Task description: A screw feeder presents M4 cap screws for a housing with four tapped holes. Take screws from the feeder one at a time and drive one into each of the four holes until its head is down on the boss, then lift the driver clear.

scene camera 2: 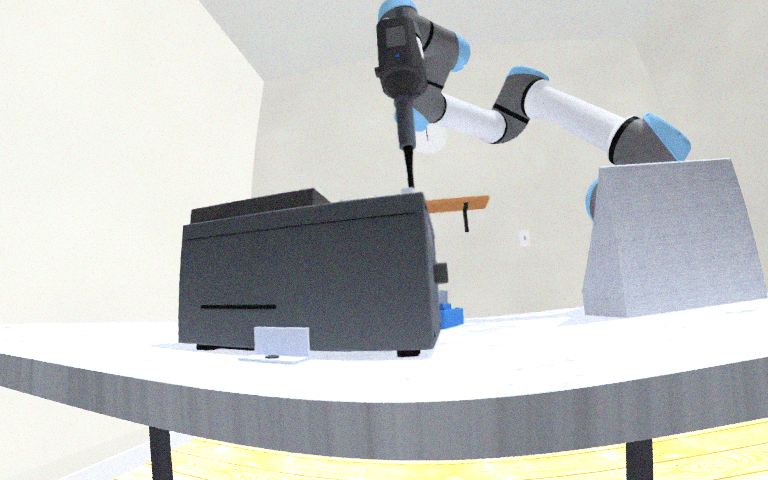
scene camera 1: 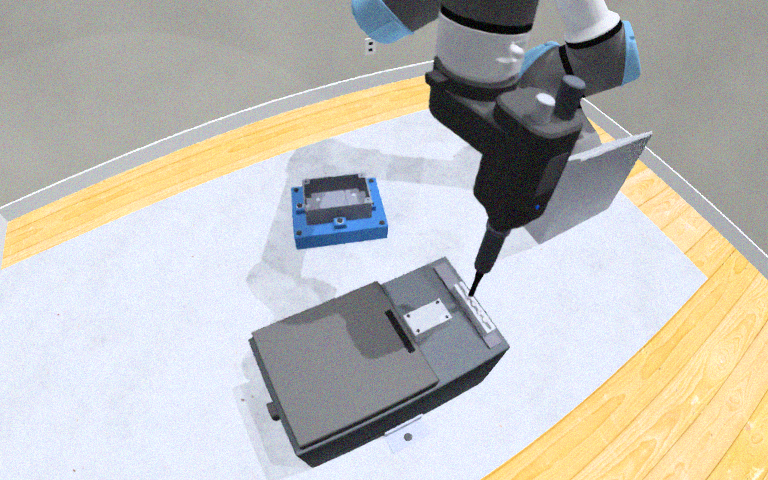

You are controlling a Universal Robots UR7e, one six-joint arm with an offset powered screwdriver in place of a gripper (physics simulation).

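Note:
The dark grey screw feeder [scene camera 1: 339, 373] [scene camera 2: 305, 271] stands on the table. Its pale slotted rail [scene camera 1: 481, 314] lies along one end of the top, with small screws too fine to count. My screwdriver [scene camera 1: 471, 293] [scene camera 2: 410, 184] points down with its bit tip at the rail; whether the tip touches a screw or holds one is too small to tell. The grey open-topped housing [scene camera 1: 338, 214] sits in a blue fixture [scene camera 1: 339, 237] [scene camera 2: 451, 318] behind the feeder. Which of its corner holes hold screws cannot be made out. In scene camera 2 the feeder mostly hides the housing.
A white plate [scene camera 1: 427, 316] with dark corner holes lies on the feeder top beside the raised lid [scene camera 1: 334, 350]. A grey pedestal [scene camera 1: 600, 186] [scene camera 2: 679, 237] stands near the arm's base. A small white bracket [scene camera 1: 404, 438] [scene camera 2: 282, 340] sits against the feeder's side.

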